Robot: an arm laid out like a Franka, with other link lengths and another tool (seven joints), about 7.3 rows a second.
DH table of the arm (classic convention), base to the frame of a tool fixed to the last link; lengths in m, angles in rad. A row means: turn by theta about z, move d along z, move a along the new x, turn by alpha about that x. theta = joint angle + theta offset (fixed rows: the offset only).
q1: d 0.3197, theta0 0, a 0, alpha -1.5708
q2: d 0, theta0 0, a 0, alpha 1.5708
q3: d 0.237, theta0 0, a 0.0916, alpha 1.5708
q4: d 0, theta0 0, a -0.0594, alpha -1.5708
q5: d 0.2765, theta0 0, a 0, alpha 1.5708
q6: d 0, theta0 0, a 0.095, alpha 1.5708
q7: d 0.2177, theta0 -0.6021, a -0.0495, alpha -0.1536
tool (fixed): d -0.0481, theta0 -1.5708, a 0, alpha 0
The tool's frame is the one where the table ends.
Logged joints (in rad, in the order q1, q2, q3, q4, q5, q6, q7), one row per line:
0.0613, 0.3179, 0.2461, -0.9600, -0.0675, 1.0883, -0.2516
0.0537, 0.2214, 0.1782, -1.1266, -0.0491, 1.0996, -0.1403
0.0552, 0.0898, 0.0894, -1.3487, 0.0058, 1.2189, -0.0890
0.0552, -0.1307, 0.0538, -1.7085, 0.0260, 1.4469, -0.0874
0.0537, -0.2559, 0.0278, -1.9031, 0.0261, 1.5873, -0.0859
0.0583, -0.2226, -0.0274, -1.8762, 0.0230, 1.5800, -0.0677
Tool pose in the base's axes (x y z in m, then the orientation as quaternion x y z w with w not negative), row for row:
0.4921, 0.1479, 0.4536, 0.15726, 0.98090, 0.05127, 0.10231
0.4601, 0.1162, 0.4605, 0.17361, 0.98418, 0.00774, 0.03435
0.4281, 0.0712, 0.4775, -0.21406, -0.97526, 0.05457, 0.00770
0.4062, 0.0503, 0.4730, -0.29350, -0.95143, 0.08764, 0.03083
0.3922, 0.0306, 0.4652, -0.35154, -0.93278, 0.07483, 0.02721
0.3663, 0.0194, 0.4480, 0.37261, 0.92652, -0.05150, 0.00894
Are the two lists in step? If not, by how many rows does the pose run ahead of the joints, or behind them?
The pose runs 2 rows behind the joints: the pose in row i belongs to the joints in row i - 2.
